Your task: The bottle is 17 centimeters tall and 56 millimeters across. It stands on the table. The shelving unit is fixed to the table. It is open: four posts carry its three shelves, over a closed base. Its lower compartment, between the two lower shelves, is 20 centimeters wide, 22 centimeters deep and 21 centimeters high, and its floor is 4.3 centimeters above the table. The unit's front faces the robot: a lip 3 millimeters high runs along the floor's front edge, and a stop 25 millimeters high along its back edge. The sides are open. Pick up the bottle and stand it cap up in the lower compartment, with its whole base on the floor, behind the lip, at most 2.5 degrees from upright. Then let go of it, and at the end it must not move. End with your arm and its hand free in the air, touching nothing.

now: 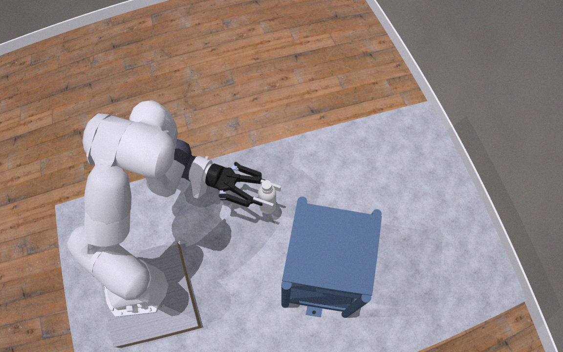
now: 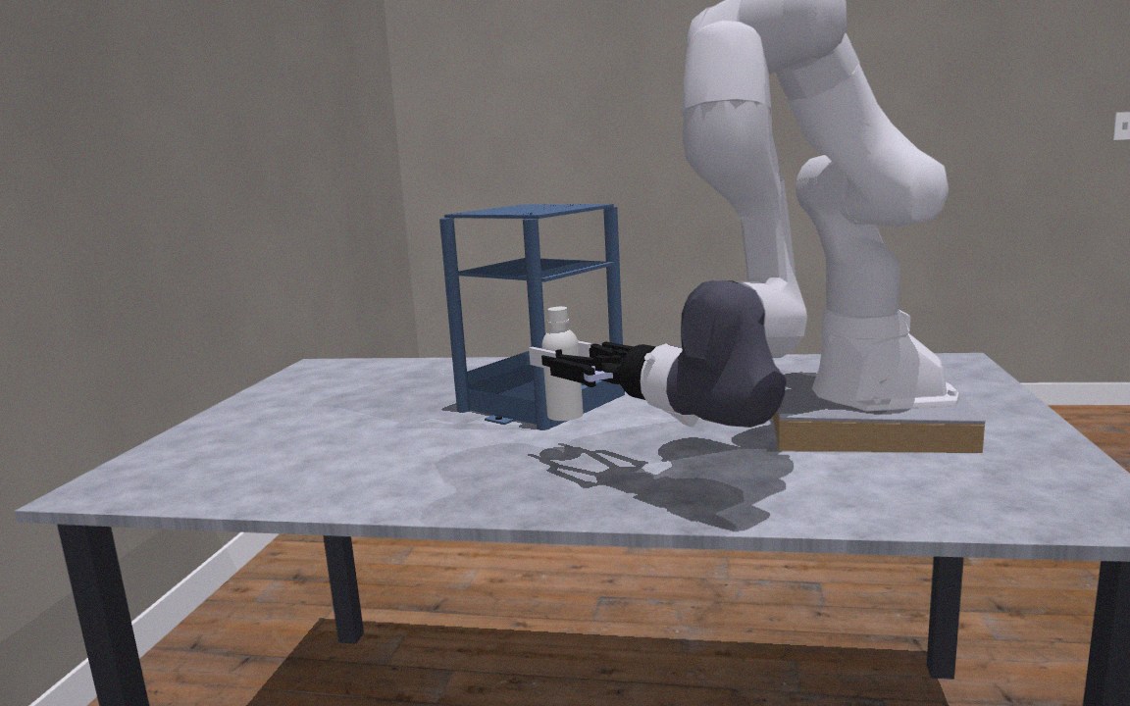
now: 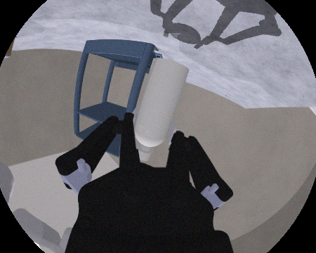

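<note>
Right now the blue shelving unit is 8 cm ahead of my hand, 28 cm to the right of it and 2 cm above it. Round my hand: white bottle (1 cm above).
</note>
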